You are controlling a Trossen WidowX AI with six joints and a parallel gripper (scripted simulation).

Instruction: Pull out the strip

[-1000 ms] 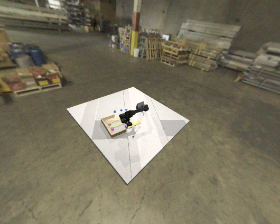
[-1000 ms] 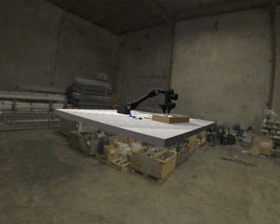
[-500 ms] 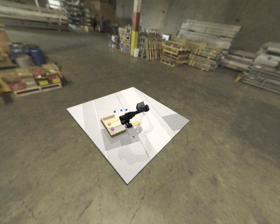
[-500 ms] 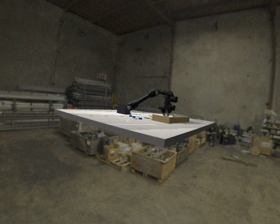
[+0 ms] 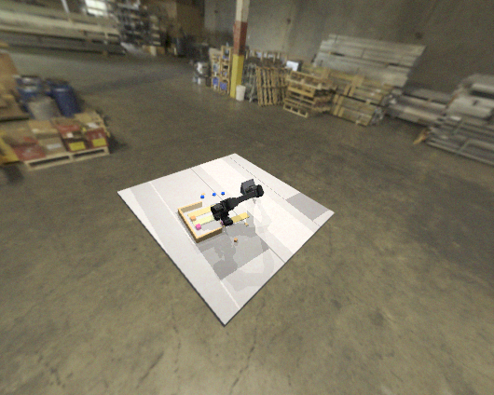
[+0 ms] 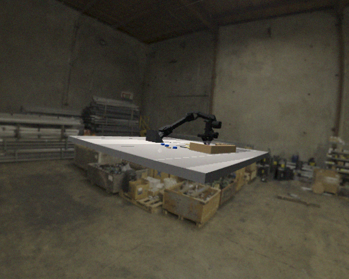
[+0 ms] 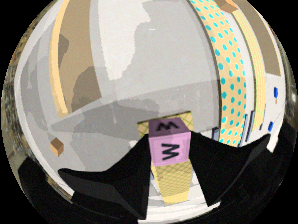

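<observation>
Now: the yellow checked strip 100 mm behind my gripper tip, 20 mm to the left of it and 10 mm below it. From my gripper tip the other things lie so: small orange cube 30 mm ahead, 170 mm to the left; purple cube 10 mm above.
</observation>
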